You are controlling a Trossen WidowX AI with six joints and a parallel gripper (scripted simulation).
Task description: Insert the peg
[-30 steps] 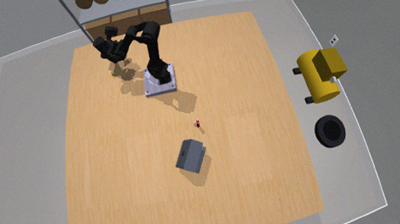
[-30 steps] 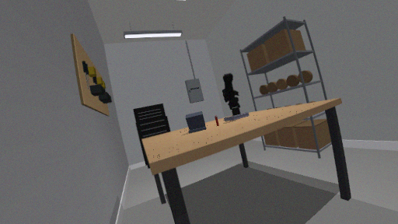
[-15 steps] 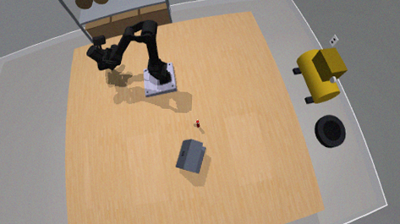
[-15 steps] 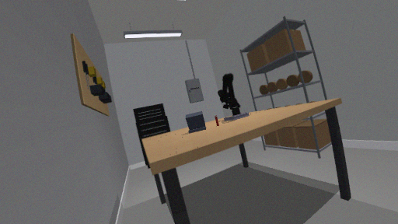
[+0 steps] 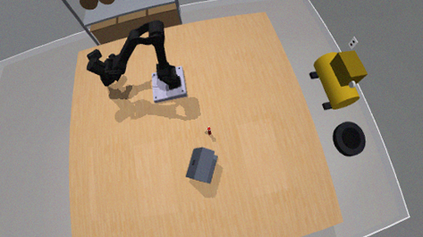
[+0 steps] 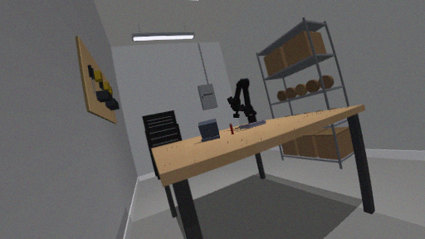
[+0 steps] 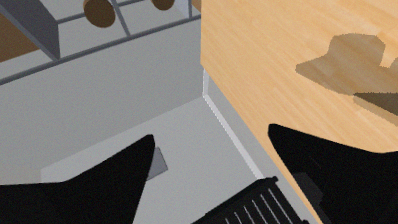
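The red peg is 44 cm ahead of my gripper tip, 50 cm to the left of it and 11 cm below it. The rest, counted from my gripper tip: grey sloped panel 58 cm ahead, 42 cm to the left, 9 cm below.
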